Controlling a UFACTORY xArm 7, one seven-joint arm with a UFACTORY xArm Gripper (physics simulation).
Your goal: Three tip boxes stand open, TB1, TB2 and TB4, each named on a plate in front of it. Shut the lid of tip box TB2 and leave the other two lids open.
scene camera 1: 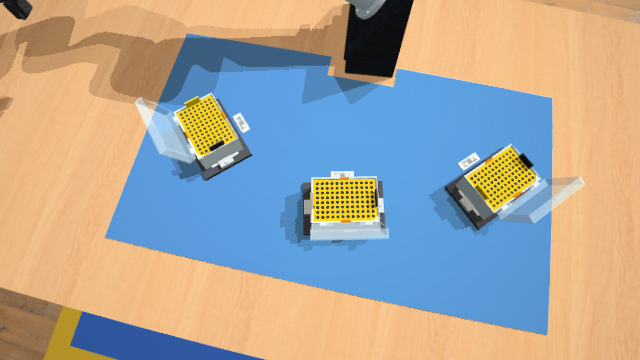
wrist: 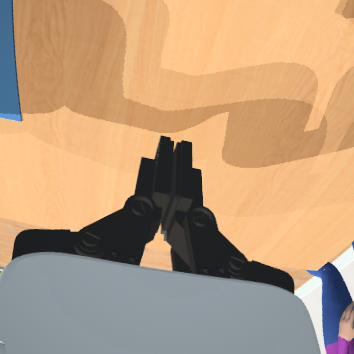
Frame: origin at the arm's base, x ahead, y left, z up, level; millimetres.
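Seen in the pictures: gripper, fingertip midpoint: [scene camera 1: 25, 13] [wrist: 168, 158].
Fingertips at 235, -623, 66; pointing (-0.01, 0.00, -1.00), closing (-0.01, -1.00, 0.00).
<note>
Offsets run from my fingertips to a thing's top centre, as dx, dy, dz. "spot": to the spot under its first point. Level surfaces: height alone.
Tip box TB2 @[+85, +920, -128] [scene camera 1: 502, 177] stands at the right of the mat in the scene view, its clear lid @[spot: +132, +975, -104] [scene camera 1: 542, 200] open and leaning out to the lower right. Its name plate @[spot: +38, +873, -201] [scene camera 1: 469, 161] lies at its upper left. Tip box TB1 @[+186, +640, -128] [scene camera 1: 345, 200] stands at the middle, its clear lid [scene camera 1: 349, 231] open along the lower side. Tip box TB4 @[+93, +345, -128] [scene camera 1: 206, 125] stands at the left, its clear lid [scene camera 1: 164, 131] open to the left. My gripper [wrist: 168, 158] is shut and empty above bare wood in the wrist view; part of it shows at the scene view's top left corner, far from TB2.
The blue mat @[dz -203] [scene camera 1: 400, 270] lies under the boxes on the wooden table @[dz -206] [scene camera 1: 260, 305]. The black robot base [scene camera 1: 376, 42] stands at the back edge of the mat. Arm shadows fall on the table at the left. Part of a person's hand [wrist: 347, 320] shows low right.
</note>
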